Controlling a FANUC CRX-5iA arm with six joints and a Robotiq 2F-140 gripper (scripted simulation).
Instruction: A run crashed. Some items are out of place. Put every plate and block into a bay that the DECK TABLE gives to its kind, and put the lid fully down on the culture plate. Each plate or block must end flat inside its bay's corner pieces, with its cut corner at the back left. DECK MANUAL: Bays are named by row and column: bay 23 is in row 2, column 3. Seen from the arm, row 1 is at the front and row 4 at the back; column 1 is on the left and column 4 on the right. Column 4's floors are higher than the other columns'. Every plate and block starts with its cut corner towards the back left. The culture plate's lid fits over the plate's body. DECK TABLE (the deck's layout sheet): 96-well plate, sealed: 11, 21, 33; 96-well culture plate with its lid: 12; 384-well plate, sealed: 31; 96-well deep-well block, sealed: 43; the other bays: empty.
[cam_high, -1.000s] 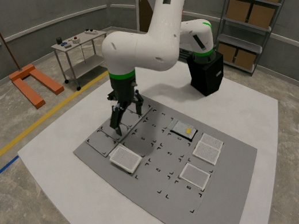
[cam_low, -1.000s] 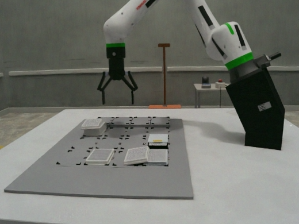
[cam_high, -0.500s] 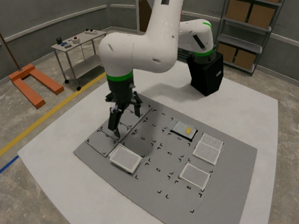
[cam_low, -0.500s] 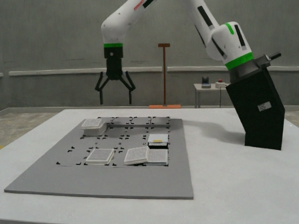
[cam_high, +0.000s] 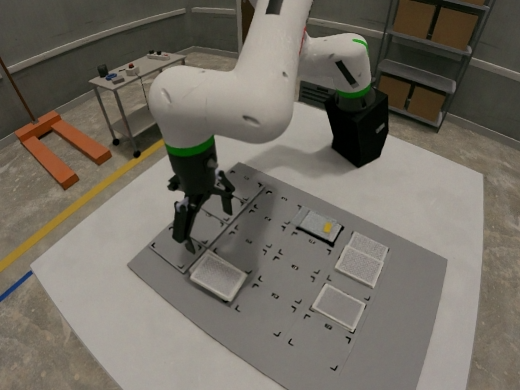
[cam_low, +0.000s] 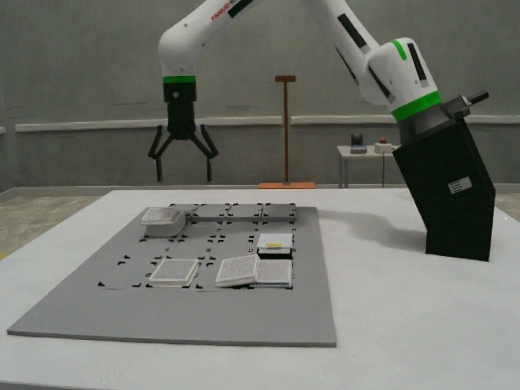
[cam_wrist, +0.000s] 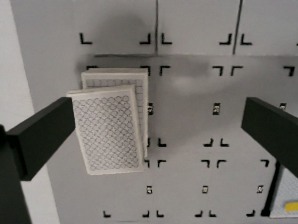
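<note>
The lid lies 250 mm behind my hand, 200 mm to the left of it and 130 mm below it. Round my hand: plate (240 mm behind, 390 mm to the left, 140 mm below); then tall white block (50 mm ahead, 40 mm to the left, 120 mm below); then bay label (70 mm behind, 380 mm to the left, 140 mm below).
</note>
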